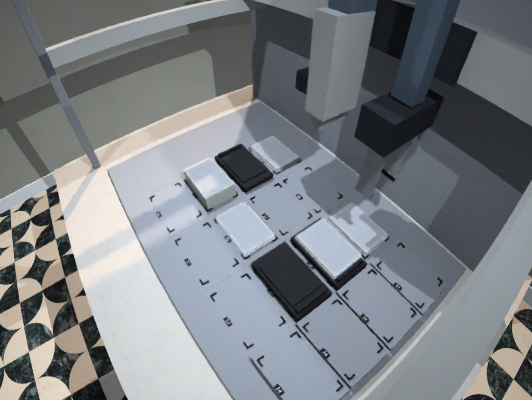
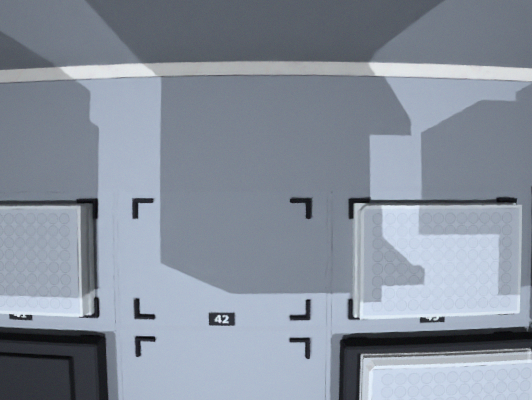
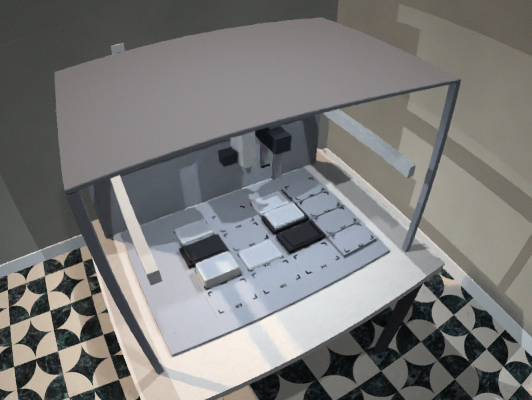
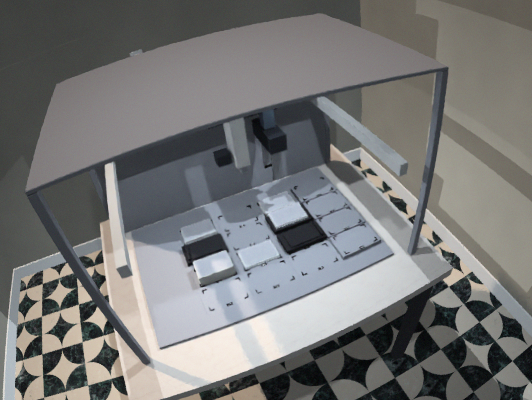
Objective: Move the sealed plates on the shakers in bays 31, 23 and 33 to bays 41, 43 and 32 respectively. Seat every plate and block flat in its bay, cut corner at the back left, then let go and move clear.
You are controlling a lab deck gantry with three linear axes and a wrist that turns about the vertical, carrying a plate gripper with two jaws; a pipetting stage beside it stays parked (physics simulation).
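Places are measured from the robot's base along level axes (x up, y ahead, z left), in millimetres.
Pixels of known places: gripper, between the fingertips: (image 1: 376,184) (image 3: 270,172) (image 4: 273,172); robot's base, origin of its link: (image 1: 151,198) (image 3: 220,312) (image 4: 211,310).
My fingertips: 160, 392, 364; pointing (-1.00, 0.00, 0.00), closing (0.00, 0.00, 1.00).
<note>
Ahead of a thing's pixels: the offset from my fingertips to its middle, as dx, dy, dz. "pt": to the spot under its first point.
A sealed plate {-153, -328, +0} (image 1: 272,151) (image 2: 37,255) (image 3: 194,233) (image 4: 199,231) lies flat in bay 41, behind the bare black shaker {-145, -332, -106} (image 1: 243,166) (image 2: 35,377) of bay 31. Another sealed plate {-153, -1, +0} (image 1: 357,230) (image 2: 450,260) (image 3: 267,202) lies flat in bay 43, cut corner at the back left. The third plate {-131, -1, -106} (image 1: 327,248) (image 2: 450,382) (image 3: 286,216) (image 4: 287,216) sits on the shaker {pt -141, +76, -134} (image 1: 342,281) in bay 33. The shaker {-145, +4, -213} (image 1: 291,280) (image 3: 300,236) (image 4: 301,235) in bay 23 is bare. Bay 32 {pt -160, -164, -87} (image 2: 222,370) holds nothing. My gripper (image 1: 378,184) (image 3: 270,170) is open and empty, raised above bay 43.
A tall white block {-139, -328, -214} (image 1: 210,182) (image 3: 218,269) (image 4: 215,267) stands in bay 21. A flat white plate {-153, -164, -214} (image 1: 245,229) (image 3: 260,254) (image 4: 258,254) lies in bay 22. The parked pipetting stage (image 1: 337,65) (image 4: 237,142) hangs left of the gripper. The back wall stands close behind row 4.
</note>
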